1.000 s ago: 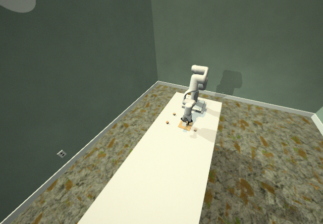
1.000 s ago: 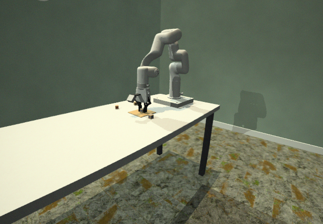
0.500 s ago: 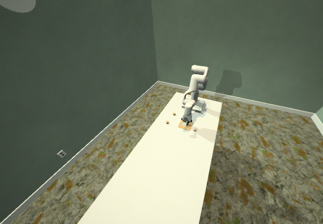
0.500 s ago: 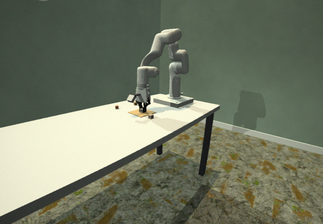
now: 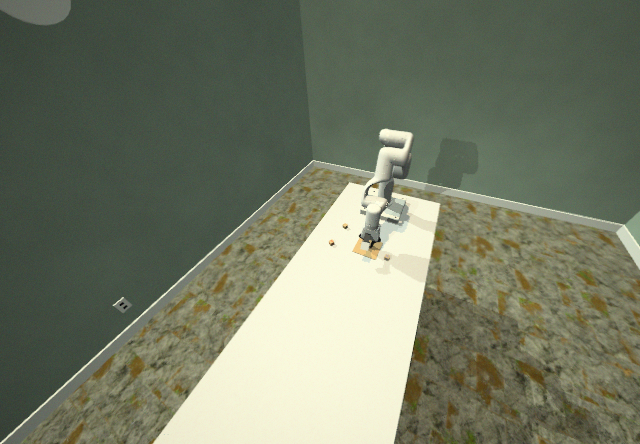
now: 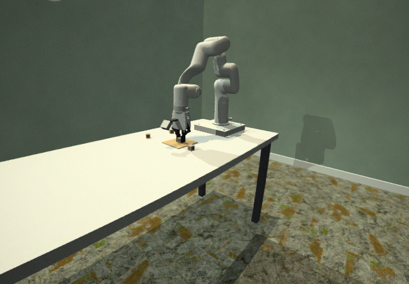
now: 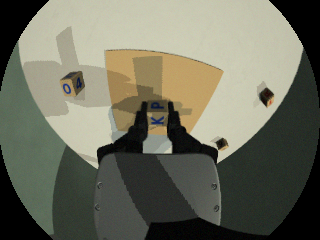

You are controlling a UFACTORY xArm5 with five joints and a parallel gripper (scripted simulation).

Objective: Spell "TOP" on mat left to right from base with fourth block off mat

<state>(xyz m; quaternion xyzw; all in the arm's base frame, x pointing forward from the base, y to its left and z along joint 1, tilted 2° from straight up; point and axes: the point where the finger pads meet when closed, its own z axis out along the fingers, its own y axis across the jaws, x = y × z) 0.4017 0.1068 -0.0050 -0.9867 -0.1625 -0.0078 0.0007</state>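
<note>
The tan mat lies 20 mm below my hand and 10 mm ahead of it.
</note>
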